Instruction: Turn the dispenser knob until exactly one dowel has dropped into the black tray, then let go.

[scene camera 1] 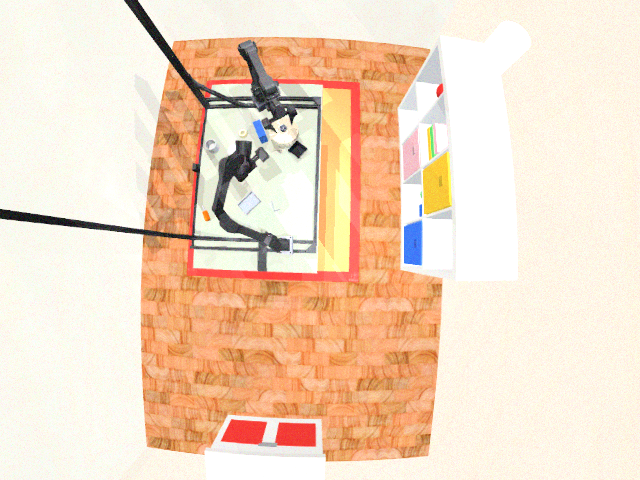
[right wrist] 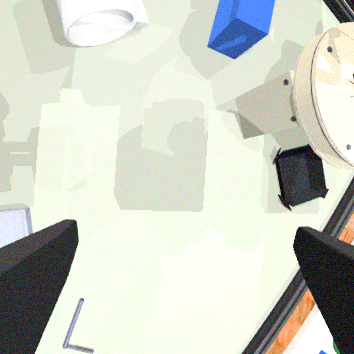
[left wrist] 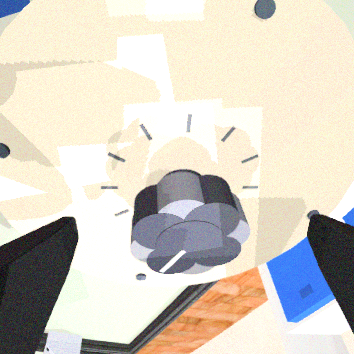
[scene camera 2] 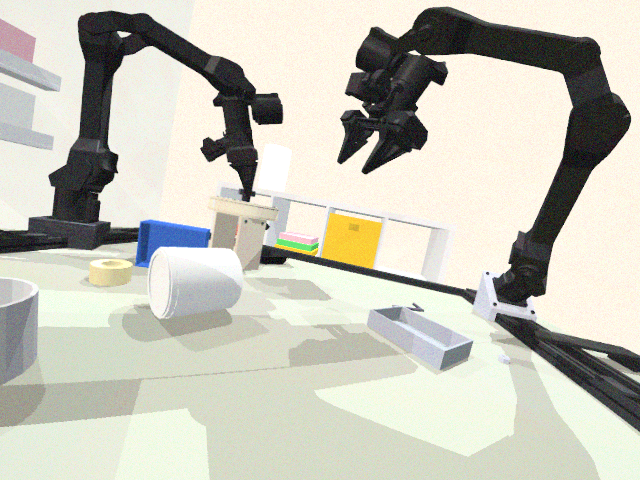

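Seen in the pictures: left gripper, fingertip midpoint: (scene camera 1: 284, 128) (left wrist: 193, 226) (scene camera 2: 248, 194); right gripper, fingertip midpoint: (scene camera 1: 255, 163) (right wrist: 188, 234) (scene camera 2: 349, 168); left arm's base, link origin: (scene camera 1: 260, 98) (scene camera 2: 74, 219); right arm's base, link origin: (scene camera 1: 285, 245) (scene camera 2: 508, 292).
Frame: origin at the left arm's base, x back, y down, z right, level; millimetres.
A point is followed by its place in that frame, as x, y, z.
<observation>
The dispenser (scene camera 1: 284, 137) {-368, -98, 36} (scene camera 2: 224, 205) {-278, -83, 79} (left wrist: 210, 65) {-281, -98, 0} (right wrist: 305, 95) {-345, -85, 95} has a round cream top on legs. Its dark lobed knob (scene camera 1: 283, 127) {-330, -127, 14} (left wrist: 187, 220) {-317, -127, 15} stands between the spread fingers of my left gripper (left wrist: 193, 226) {-333, -116, 14} (scene camera 2: 247, 196) {-333, -116, 14}, which is open. The knob's white line points to the lower left in the left wrist view; tick marks arc above the knob. The black tray (scene camera 1: 297, 149) {-405, 45, -14} (right wrist: 301, 176) {-416, 45, -28} lies beside the dispenser's foot; I see no dowel in it in the right wrist view. My right gripper (scene camera 2: 351, 166) {-459, -192, 248} (right wrist: 188, 234) {-459, -192, 248} is open and empty, high above the table.
A blue box (scene camera 1: 260, 131) {-221, -33, 121} (scene camera 2: 175, 240) {-197, -1, 97} (right wrist: 242, 30) {-253, -17, 131}, a cream ring (scene camera 1: 242, 132) {-118, 35, 212} (scene camera 2: 94, 273) {-114, 32, 233} and a white cup on its side (scene camera 2: 199, 279) {-244, -8, 349} (right wrist: 100, 25) {-256, 42, 294} are near the dispenser. A grey open tray (scene camera 1: 249, 203) {-533, 44, 406} (scene camera 2: 403, 338) {-494, 35, 416} and an L-shaped key (right wrist: 73, 322) {-622, 42, 295} lie farther off.
</observation>
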